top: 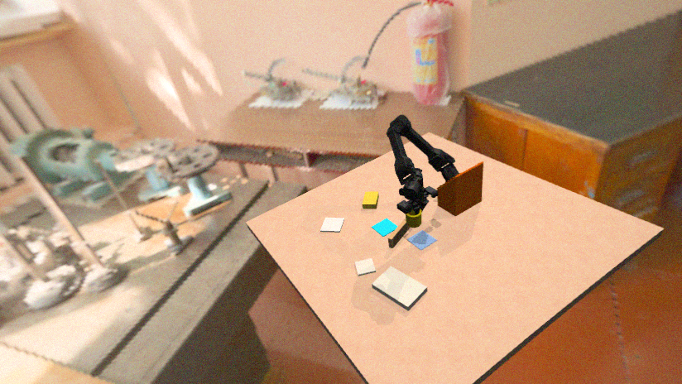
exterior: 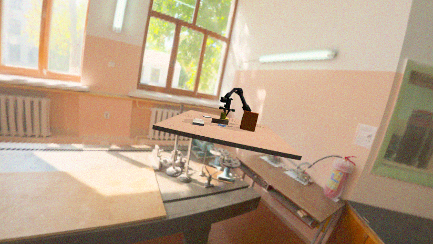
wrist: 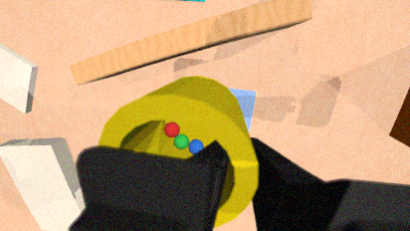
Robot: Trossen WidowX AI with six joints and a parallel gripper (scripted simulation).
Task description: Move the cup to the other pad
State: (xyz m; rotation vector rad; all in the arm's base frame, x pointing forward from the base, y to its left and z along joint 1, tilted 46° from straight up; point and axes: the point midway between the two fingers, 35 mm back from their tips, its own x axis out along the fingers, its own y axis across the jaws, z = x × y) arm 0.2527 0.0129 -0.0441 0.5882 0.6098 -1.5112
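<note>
My gripper tip is now 50 mm short of the red marble, 10 mm to the right of it and 20 mm above it. The rest, counted from my gripper tip: blue marble (30 mm ahead, 20 mm to the left, 20 mm below); green marble (40 mm ahead, 20 mm to the left, 20 mm below); cup (20 mm ahead).
</note>
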